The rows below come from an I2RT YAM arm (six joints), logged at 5 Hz.
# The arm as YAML. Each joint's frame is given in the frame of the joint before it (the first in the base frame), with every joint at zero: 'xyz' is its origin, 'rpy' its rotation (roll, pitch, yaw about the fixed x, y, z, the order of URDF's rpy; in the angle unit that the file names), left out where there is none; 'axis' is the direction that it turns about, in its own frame. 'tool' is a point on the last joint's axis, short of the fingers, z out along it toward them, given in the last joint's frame.
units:
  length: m
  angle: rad
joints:
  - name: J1
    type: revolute
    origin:
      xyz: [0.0, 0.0, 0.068]
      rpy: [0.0, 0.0, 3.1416]
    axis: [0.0, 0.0, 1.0]
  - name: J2
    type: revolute
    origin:
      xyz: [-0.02, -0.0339, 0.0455]
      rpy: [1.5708, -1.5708, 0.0]
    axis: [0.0, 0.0, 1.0]
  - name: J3
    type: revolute
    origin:
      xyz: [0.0, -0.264, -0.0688]
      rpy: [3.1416, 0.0, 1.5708]
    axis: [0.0, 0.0, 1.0]
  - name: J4
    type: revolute
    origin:
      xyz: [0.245, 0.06, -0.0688]
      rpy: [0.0, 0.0, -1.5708]
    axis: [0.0, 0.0, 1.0]
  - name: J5
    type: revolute
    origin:
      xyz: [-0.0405, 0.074, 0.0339]
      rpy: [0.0, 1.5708, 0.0]
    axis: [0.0, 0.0, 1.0]
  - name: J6
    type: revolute
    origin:
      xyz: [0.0, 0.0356, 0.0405]
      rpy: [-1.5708, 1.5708, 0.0]
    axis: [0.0, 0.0, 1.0]
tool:
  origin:
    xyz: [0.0, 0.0, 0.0]
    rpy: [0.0, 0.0, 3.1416]
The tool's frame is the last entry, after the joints.
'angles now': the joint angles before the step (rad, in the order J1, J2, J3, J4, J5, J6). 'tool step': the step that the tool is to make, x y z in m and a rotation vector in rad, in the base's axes. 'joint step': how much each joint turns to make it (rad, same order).
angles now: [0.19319 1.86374 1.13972 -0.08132 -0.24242 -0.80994]
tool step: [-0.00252 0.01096 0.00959 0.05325 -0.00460 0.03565]
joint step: [0.02463 -0.01830 0.00927 -0.00460 -0.04423 0.02904]
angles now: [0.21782 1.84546 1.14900 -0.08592 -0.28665 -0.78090]
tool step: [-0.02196 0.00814 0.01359 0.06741 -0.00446 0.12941]
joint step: [0.02302 -0.08587 -0.05673 -0.01981 -0.12115 -0.03041]
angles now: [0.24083 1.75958 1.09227 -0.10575 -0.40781 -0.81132]
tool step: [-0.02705 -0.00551 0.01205 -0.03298 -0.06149 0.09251]
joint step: [-0.00001 -0.11804 -0.08736 -0.02312 -0.03401 -0.10745]
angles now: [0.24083 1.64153 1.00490 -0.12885 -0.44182 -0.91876]
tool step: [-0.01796 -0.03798 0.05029 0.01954 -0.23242 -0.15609]
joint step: [-0.09478 -0.20237 -0.06756 0.10420 0.06450 0.01829]
